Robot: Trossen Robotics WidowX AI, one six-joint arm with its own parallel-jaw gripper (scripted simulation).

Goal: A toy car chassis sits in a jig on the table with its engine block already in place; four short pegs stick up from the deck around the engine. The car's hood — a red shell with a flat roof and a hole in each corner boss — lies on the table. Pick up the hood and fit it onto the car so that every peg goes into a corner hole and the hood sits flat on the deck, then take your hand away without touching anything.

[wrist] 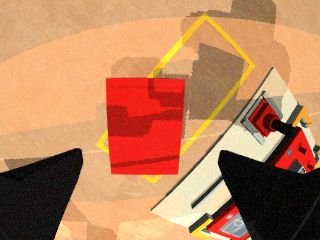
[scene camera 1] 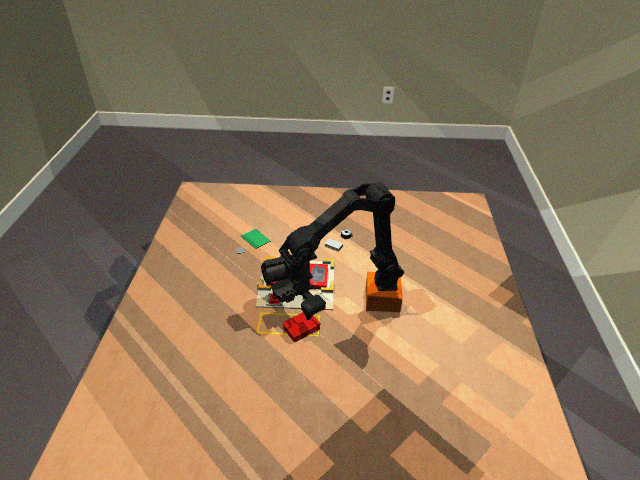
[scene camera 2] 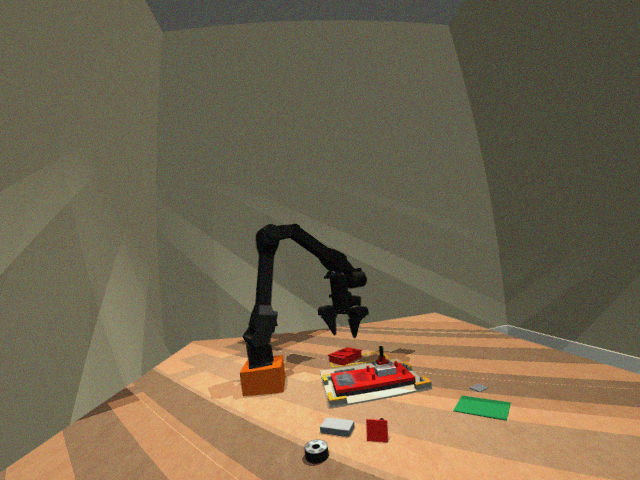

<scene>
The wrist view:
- my gripper: 151, 158
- red hood: 145, 116
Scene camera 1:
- my gripper: 300, 309
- white jig: 264, 292
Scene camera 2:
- my gripper: 344, 336
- green plate: 495, 409
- white jig: 422, 383
</scene>
